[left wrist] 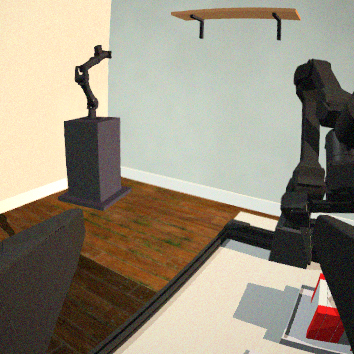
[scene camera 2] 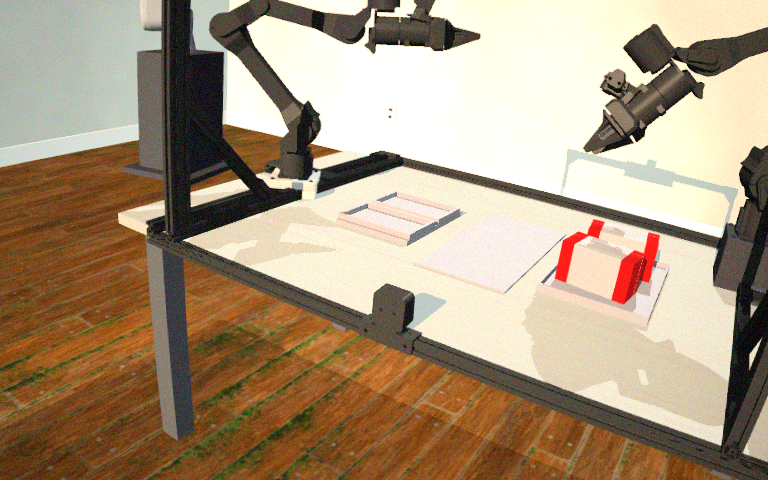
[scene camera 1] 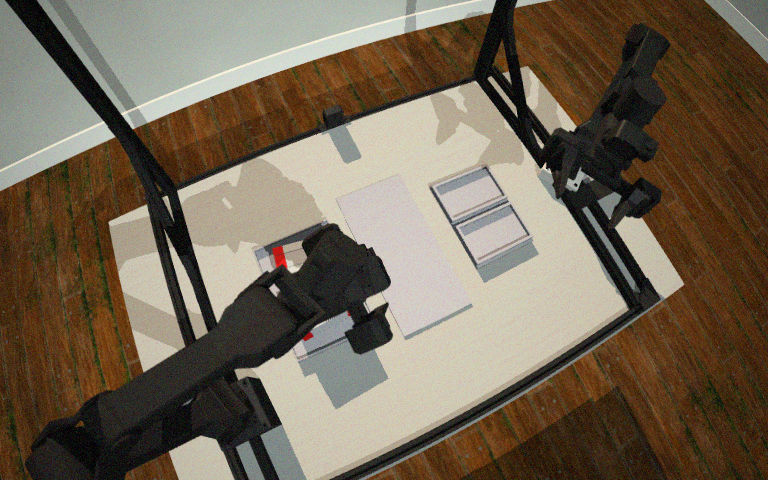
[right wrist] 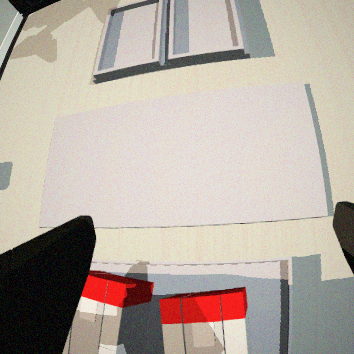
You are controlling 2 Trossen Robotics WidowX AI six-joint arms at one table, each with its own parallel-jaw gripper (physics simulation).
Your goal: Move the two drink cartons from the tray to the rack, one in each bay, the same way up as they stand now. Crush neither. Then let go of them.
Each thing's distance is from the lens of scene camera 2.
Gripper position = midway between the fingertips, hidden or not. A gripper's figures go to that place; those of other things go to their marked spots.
my left gripper (scene camera 2: 477, 35): 124 cm
my right gripper (scene camera 2: 588, 151): 109 cm
